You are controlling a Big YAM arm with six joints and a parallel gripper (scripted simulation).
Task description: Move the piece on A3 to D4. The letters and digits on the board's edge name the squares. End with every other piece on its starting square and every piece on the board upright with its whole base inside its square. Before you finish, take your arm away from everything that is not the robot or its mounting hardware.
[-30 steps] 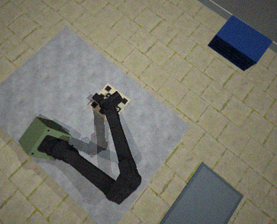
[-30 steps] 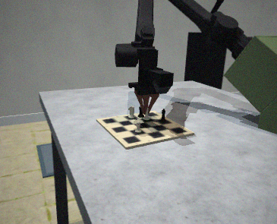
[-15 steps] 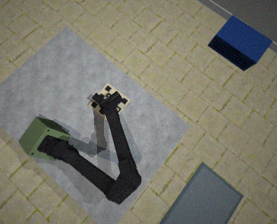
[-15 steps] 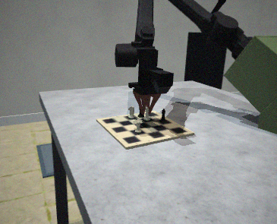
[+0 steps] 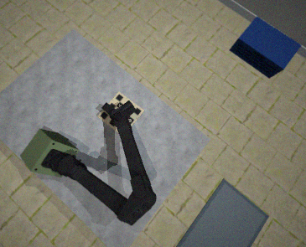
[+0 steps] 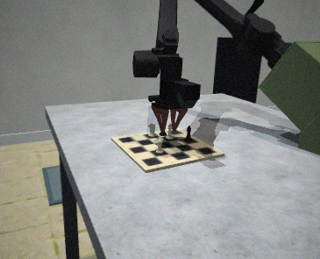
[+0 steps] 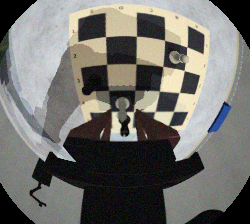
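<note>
Now: the chessboard 40 mm ahead of my hand, 40 mm to the left of it and 30 mm below it. Round my hand: white pawn 80 mm ahead, 70 mm to the left, 10 mm below.
</note>
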